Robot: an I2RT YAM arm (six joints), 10 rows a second.
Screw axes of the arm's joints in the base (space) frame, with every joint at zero. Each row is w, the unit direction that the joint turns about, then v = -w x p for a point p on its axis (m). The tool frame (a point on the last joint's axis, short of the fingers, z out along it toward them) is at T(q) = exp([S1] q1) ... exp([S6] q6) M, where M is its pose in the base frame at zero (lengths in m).
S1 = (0, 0, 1, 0.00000, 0.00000, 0.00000)
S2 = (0, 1, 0, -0.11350, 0.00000, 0.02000)
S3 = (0, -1, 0, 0.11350, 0.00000, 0.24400)
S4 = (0, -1, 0, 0.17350, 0.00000, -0.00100)
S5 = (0, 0, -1, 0.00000, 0.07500, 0.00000)
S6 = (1, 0, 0, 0.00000, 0.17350, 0.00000)
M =
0 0 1 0.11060
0 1 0 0.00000
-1 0 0 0.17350
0 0 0 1
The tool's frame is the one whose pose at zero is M.
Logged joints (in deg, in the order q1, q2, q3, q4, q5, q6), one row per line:
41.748 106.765 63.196 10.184 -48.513 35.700
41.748 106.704 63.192 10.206 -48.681 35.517
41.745 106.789 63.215 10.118 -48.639 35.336
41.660 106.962 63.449 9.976 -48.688 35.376
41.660 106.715 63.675 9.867 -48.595 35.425
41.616 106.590 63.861 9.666 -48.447 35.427
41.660 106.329 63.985 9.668 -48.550 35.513
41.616 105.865 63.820 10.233 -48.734 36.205
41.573 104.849 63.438 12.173 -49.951 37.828
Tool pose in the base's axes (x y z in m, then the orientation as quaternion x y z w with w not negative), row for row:
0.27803 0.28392 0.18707 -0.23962 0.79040 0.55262 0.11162
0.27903 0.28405 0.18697 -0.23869 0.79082 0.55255 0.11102
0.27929 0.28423 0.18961 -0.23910 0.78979 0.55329 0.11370
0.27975 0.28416 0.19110 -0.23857 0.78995 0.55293 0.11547
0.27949 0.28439 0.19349 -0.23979 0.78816 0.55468 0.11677
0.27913 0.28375 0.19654 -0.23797 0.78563 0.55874 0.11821
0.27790 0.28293 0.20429 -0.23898 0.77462 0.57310 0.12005
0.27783 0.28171 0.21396 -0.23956 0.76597 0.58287 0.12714
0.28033 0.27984 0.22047 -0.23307 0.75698 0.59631 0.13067
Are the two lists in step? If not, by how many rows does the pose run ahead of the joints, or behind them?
The pose runs 2 rows ahead of the joints: the pose in row i belongs to the joints in row i + 2.
